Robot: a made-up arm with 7 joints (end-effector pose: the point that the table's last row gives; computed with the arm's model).
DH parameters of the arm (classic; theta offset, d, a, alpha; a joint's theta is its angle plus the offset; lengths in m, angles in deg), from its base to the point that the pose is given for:
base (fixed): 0 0 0 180
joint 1: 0 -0.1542 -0.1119 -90
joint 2: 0 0.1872 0.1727 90
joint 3: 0 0.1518 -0.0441 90
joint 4: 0 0.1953 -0.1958 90
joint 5: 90 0.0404 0.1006 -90
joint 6: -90 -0.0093 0.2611 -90
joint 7: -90 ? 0.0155 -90
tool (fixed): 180 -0.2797 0 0
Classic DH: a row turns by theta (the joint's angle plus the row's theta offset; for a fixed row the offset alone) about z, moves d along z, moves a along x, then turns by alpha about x.
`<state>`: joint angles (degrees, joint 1 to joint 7).
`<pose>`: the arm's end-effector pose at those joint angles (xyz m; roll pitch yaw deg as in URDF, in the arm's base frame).
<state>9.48 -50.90 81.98 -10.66 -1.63 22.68 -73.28</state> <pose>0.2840 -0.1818 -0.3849 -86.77 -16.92 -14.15</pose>
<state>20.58 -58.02 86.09 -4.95 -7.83 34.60 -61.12</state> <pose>0.0559 -0.2332 -0.4499 -96.27 -0.93 -47.44</pose>
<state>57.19 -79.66 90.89 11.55 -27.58 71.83 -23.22</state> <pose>-0.2371 0.1993 -0.3438 -153.46 -5.35 -152.70</pose>
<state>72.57 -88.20 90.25 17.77 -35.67 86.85 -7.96</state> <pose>-0.0963 0.3313 -0.2781 -175.09 -27.41 179.21</pose>
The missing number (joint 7, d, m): 0.1761
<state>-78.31 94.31 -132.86 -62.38 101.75 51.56 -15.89</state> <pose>0.5217 0.3409 0.2995 -7.48 23.91 8.27</pose>
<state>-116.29 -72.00 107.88 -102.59 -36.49 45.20 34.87</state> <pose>0.4409 -0.0206 -0.5412 -128.10 -78.04 105.88</pose>
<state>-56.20 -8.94 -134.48 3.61 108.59 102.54 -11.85</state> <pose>0.5106 -0.2580 -0.1410 -107.79 -1.61 -49.00</pose>
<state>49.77 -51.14 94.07 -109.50 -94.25 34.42 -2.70</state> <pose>-0.1419 -0.1620 -0.1693 81.04 -47.55 122.43</pose>
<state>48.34 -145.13 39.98 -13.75 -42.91 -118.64 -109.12</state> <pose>-0.2089 -0.0555 0.3633 -112.48 -72.58 -20.80</pose>
